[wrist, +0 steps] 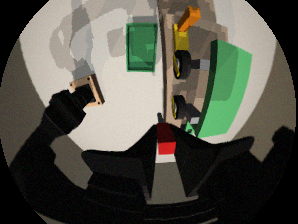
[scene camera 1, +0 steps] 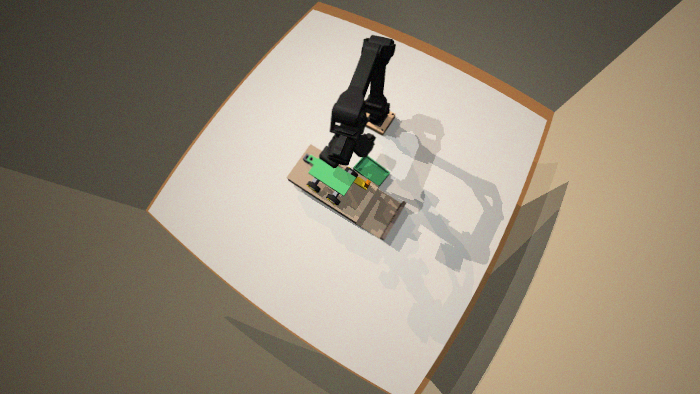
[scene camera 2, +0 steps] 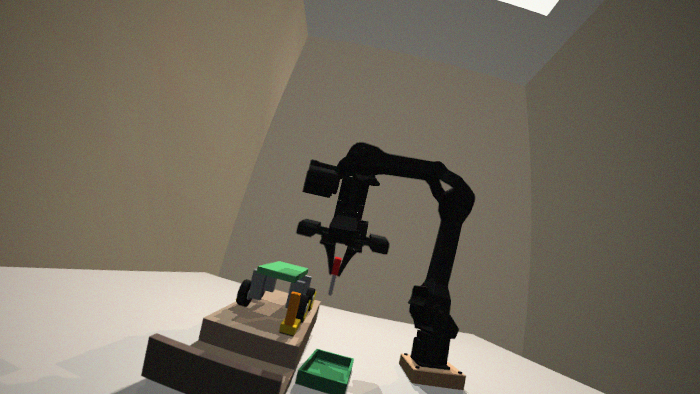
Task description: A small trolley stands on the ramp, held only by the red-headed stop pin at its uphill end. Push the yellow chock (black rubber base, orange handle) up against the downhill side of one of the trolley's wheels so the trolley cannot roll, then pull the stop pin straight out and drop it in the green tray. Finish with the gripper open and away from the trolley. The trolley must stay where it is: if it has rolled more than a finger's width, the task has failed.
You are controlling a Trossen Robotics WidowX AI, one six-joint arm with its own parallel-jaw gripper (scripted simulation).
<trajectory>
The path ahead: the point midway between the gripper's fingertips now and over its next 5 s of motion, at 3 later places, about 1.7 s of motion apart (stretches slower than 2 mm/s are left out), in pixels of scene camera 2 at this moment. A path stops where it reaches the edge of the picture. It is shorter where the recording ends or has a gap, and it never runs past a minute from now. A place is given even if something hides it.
The gripper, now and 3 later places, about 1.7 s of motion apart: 334,275; 333,291; 328,341; 326,346
</trajectory>
